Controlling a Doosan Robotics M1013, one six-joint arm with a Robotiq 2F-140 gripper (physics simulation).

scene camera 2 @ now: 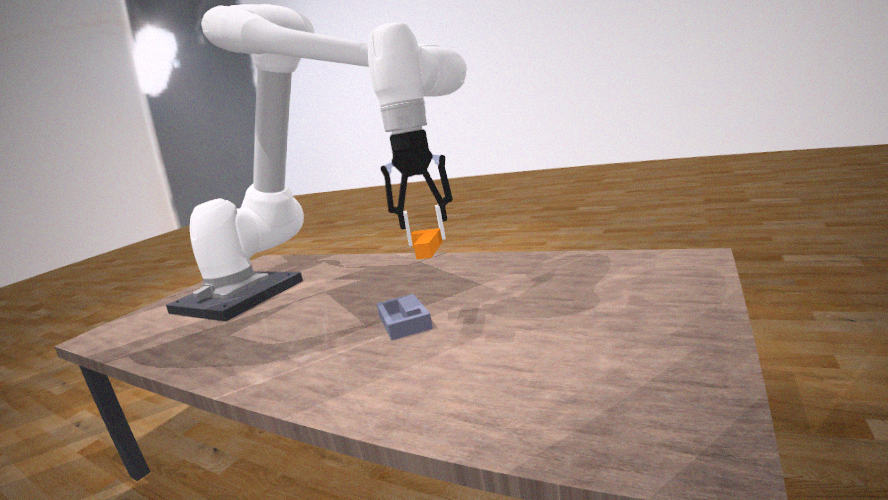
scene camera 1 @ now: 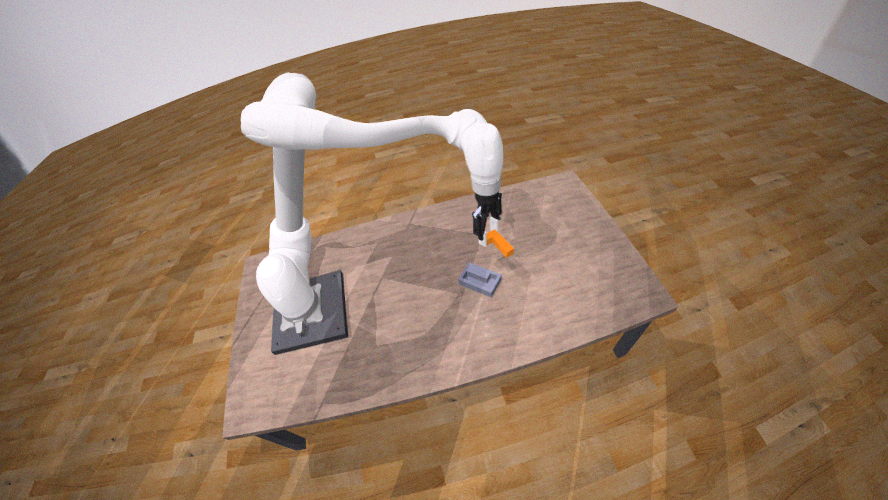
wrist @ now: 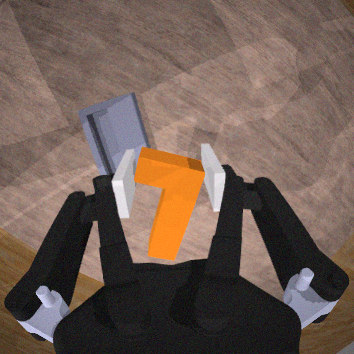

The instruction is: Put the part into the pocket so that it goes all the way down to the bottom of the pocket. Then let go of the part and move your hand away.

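Pixels of known places: gripper, fingertip midpoint: (scene camera 1: 488, 238) (wrist: 168, 160); arm's base, origin of the base link: (scene camera 2: 231, 287) (scene camera 1: 302, 308).
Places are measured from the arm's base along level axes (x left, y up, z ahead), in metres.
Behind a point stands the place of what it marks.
Note:
An orange L-shaped part (scene camera 1: 500, 244) @[x -0.089, y 0.160, z 0.783 m] (scene camera 2: 426, 243) @[x -0.122, y 0.159, z 0.815 m] (wrist: 176, 200) @[x -0.052, y 0.160, z 0.782 m] is held between the white fingertips of my gripper (scene camera 1: 488, 236) @[x -0.030, y 0.137, z 0.761 m] (scene camera 2: 423, 228) @[x -0.030, y 0.137, z 0.761 m] (wrist: 168, 160) @[x -0.030, y 0.137, z 0.761 m]. The gripper is shut on the short arm of the part; the long arm sticks out past the fingers. Part and gripper hang in the air above the table. A blue-grey block with the pocket (scene camera 1: 491, 290) @[x -0.160, y 0.006, z 0.723 m] (scene camera 2: 407, 327) @[x -0.142, y -0.012, z 0.747 m] (wrist: 137, 121) @[x -0.040, y 0.005, z 0.715 m] lies on the table, lower than the part. In the wrist view the block shows beyond the left fingertip, which hides its near end along with the part. Part and block are apart.
The wooden table (scene camera 1: 559, 260) @[x -0.099, y -0.031, z 1.036 m] (scene camera 2: 590, 385) @[x -0.252, y -0.031, z 1.132 m] (wrist: 240, 65) @[x 0.123, y -0.031, z 0.812 m] bears the block and, at its left end, the arm's dark base plate (scene camera 1: 336, 310) @[x -0.054, y 0.001, z 0.143 m] (scene camera 2: 267, 298) @[x -0.010, y -0.027, z 0.172 m]. Shadows of the arm fall across the table top.

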